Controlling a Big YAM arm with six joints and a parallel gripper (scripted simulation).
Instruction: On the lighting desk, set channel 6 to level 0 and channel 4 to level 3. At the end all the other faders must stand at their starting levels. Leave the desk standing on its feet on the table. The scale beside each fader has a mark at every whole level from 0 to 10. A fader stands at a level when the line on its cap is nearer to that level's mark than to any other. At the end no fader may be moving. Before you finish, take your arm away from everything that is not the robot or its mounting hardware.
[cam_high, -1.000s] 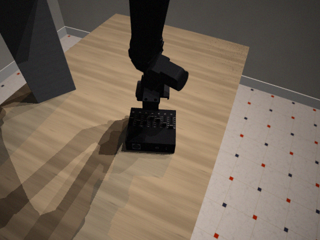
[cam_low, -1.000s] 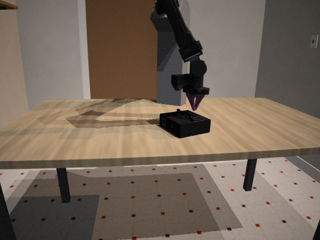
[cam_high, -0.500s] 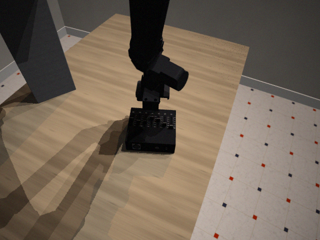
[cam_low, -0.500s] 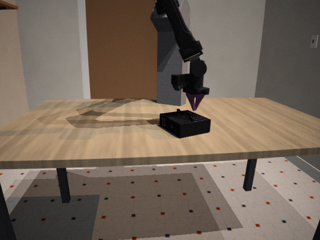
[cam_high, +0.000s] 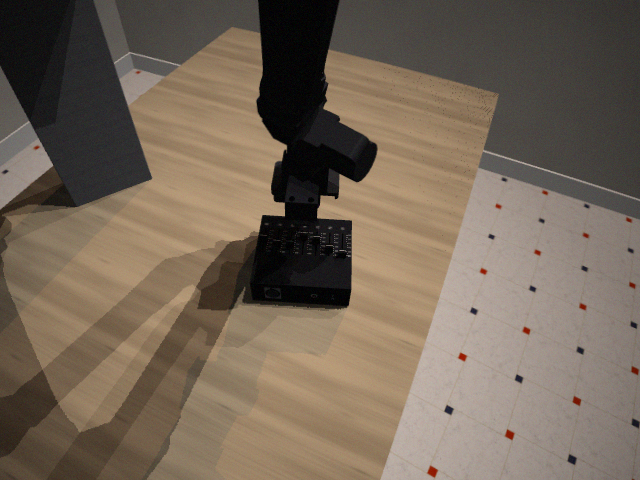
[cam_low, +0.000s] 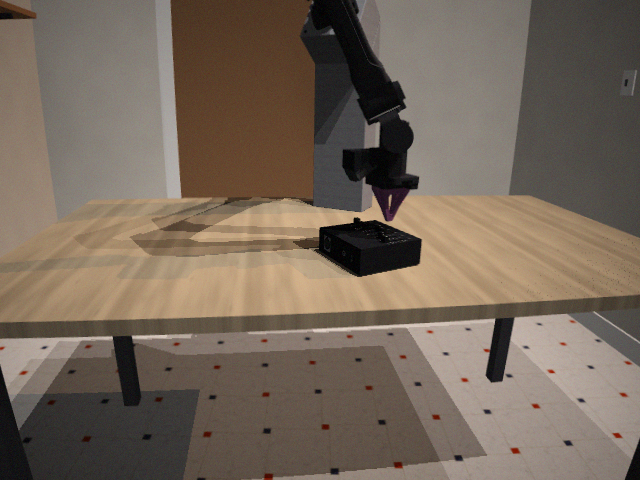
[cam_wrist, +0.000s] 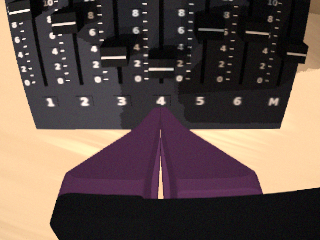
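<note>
The channel 4 cap is 2 cm to the right of my hand and 2 cm below it. The rest, counted from my hand: channel 5 cap: 1 cm behind, 5 cm to the right, 2 cm below; channel 6 cap: 3 cm behind, 5 cm to the right, 2 cm below; channel 3 cap: 3 cm ahead, 2 cm to the right, 2 cm below.
</note>
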